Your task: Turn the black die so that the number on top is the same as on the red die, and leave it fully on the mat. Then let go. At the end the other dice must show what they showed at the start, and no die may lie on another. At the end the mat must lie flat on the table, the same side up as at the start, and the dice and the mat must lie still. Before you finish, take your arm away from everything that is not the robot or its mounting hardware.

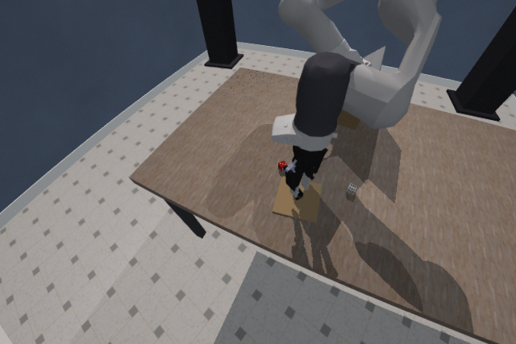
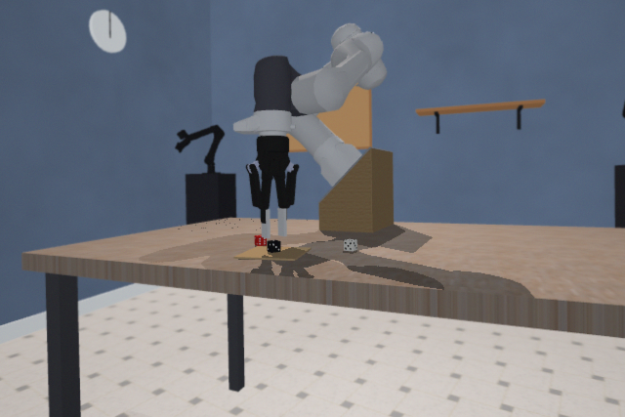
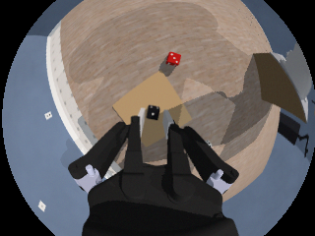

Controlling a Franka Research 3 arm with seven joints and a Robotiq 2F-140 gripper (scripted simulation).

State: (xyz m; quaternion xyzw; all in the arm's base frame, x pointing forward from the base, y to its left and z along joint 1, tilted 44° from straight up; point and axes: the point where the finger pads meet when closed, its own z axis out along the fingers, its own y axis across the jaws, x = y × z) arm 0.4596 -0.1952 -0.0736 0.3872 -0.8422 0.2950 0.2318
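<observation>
The black die is 50 mm below my hand. From my hand the other things lie so: white die (70 mm behind, 170 mm to the left, 60 mm below); red die (100 mm behind, 80 mm to the right, 60 mm below); tan mat (70 mm below).
</observation>
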